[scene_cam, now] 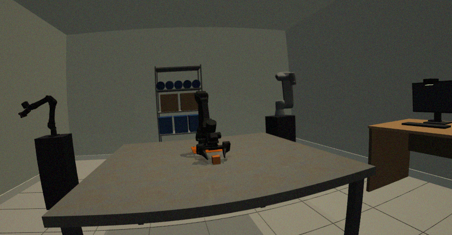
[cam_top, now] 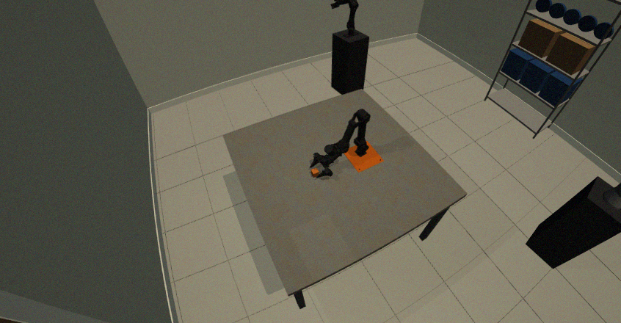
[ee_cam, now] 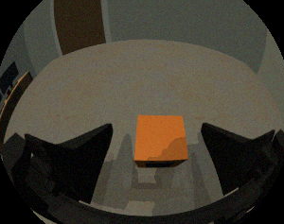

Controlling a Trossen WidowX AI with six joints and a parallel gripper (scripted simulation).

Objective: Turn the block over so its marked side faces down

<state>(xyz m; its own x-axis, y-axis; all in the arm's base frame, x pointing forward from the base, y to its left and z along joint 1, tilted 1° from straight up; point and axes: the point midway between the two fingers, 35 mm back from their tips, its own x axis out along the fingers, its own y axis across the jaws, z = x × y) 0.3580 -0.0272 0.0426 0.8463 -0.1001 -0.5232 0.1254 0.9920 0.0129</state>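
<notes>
The orange block is 20 mm behind my gripper tip and 10 mm below it.
</notes>
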